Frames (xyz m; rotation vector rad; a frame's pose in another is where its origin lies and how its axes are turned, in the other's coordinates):
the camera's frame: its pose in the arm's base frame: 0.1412 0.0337 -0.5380 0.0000 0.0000 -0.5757
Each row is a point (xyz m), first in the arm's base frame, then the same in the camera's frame.
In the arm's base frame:
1: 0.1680 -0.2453 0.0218
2: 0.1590 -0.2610 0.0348
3: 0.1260 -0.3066 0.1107
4: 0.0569 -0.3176 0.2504
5: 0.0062 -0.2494 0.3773
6: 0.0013 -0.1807 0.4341
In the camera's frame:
1: 0.1744 -0.2194 0.5598
2: 0.1754 -0.2375 0.5728
3: 0.1725 -0.2937 0.6487
4: 0.1205 -0.3406 0.7884
5: 0.0409 -0.3110 0.9153
6: -0.0006 -0.2560 0.9721

